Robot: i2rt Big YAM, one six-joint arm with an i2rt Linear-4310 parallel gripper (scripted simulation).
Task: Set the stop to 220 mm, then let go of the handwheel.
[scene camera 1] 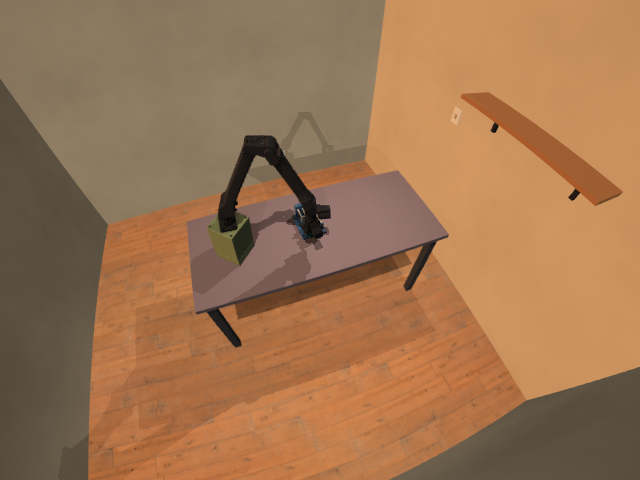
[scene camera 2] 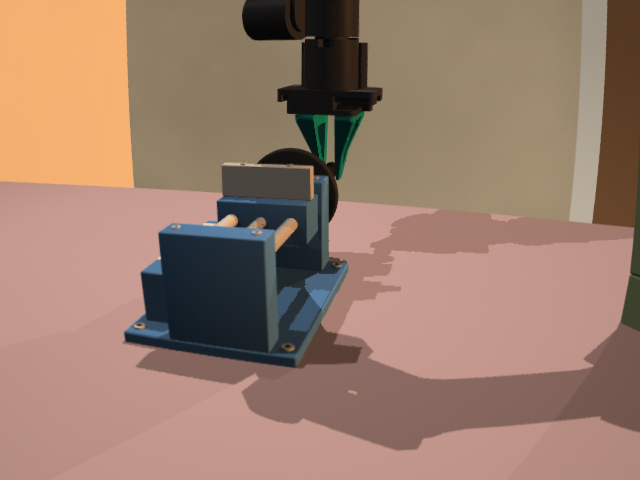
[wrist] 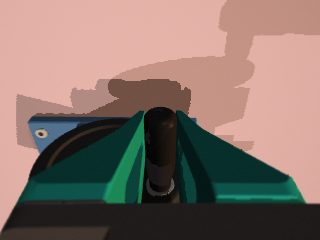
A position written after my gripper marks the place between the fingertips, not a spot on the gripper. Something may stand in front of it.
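Here is my gripper (scene camera 2: 330, 178), and I can see it. There is a second sight of it as well, my gripper (wrist: 160, 121).
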